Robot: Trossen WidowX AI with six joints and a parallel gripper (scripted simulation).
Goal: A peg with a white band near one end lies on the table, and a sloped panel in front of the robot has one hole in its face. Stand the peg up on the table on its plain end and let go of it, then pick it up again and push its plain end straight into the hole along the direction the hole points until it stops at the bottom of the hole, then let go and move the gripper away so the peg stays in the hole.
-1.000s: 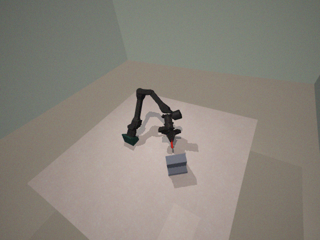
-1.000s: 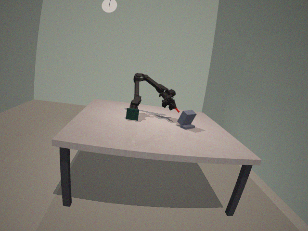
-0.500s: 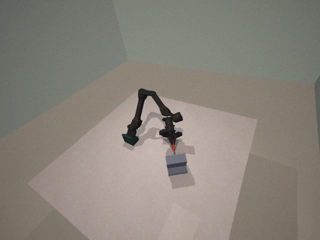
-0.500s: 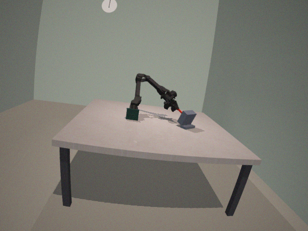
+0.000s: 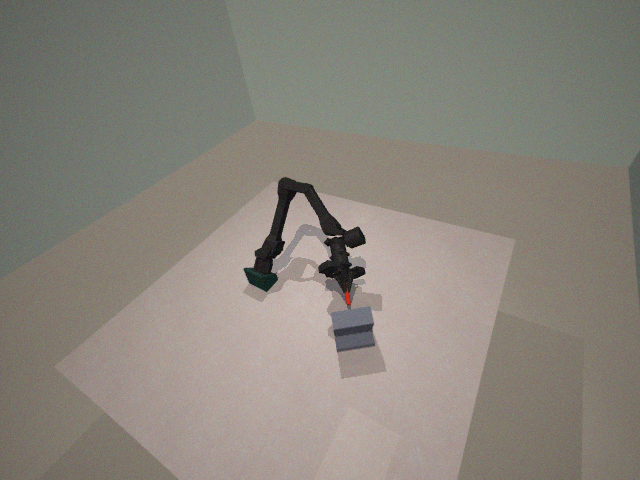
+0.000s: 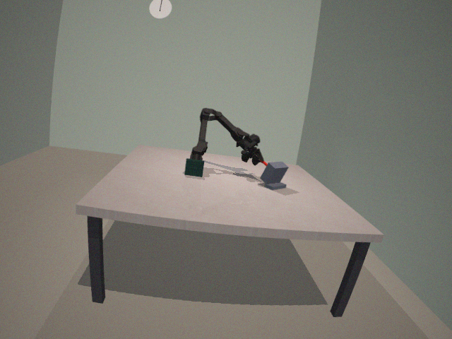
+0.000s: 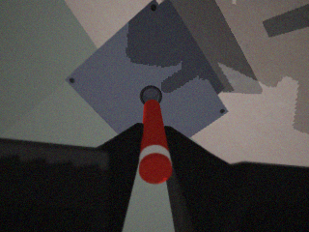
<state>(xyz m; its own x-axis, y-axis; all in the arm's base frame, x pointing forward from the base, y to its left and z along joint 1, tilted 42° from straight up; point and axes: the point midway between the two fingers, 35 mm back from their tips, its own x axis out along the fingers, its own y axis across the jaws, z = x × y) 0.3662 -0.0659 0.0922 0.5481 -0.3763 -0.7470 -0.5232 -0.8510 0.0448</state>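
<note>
Right now the grey sloped panel is 5 cm ahead of my gripper tip, 8 cm to the right of it and 4 cm below it. Round my gripper tip: low foot 6 cm ahead, 10 cm to the right, 11 cm below; red peg 1 cm behind, 1 cm to the left.
</note>
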